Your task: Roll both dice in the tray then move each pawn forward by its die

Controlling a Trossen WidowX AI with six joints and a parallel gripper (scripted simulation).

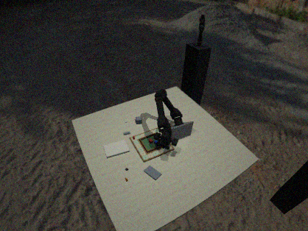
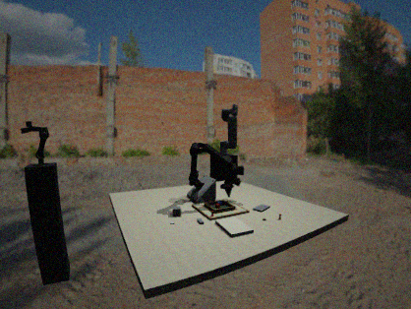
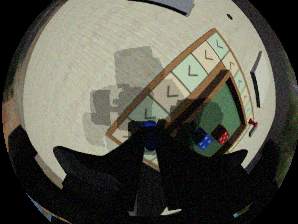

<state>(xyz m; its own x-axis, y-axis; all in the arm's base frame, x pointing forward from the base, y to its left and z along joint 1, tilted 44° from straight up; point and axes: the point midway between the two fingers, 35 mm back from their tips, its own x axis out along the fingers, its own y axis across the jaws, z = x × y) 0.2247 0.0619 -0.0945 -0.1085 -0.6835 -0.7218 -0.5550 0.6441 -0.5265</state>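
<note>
The blue pawn lies 1 cm above my gripper tip. From my gripper tip the other things lie so: white flat plate (34 cm ahead, 22 cm to the right, 5 cm below); grey-blue flat plate (20 cm ahead, 13 cm to the left, 6 cm below); green tray (6 cm ahead, 12 cm to the right, 6 cm below).
</note>
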